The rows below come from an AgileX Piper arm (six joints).
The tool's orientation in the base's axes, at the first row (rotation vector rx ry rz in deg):
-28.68, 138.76, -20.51
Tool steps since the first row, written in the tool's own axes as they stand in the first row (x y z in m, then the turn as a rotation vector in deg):
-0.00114, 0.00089, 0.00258, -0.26, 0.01, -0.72
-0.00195, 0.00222, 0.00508, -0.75, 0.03, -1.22
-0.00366, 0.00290, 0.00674, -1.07, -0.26, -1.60
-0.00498, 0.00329, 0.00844, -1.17, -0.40, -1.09
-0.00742, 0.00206, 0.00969, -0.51, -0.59, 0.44
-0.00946, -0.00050, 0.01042, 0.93, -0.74, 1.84
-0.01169, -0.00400, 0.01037, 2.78, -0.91, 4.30
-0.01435, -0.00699, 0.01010, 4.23, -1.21, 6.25
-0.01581, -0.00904, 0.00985, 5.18, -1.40, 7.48
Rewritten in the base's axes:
0.00223, 0.00095, -0.00170, -0.27, 0.22, 0.68
0.00405, 0.00217, -0.00367, -0.23, 0.51, 1.32
0.00616, 0.00330, -0.00428, -0.16, 0.44, 1.88
0.00810, 0.00400, -0.00503, 0.27, 0.29, 1.60
0.01099, 0.00381, -0.00423, 0.81, -0.36, 0.15
0.01361, 0.00232, -0.00276, 0.68, -1.30, -1.62
0.01613, 0.00018, -0.00025, 0.94, -2.58, -4.42
0.01868, -0.00129, 0.00247, 1.19, -3.73, -6.56
0.02013, -0.00245, 0.00419, 1.33, -4.47, -7.93

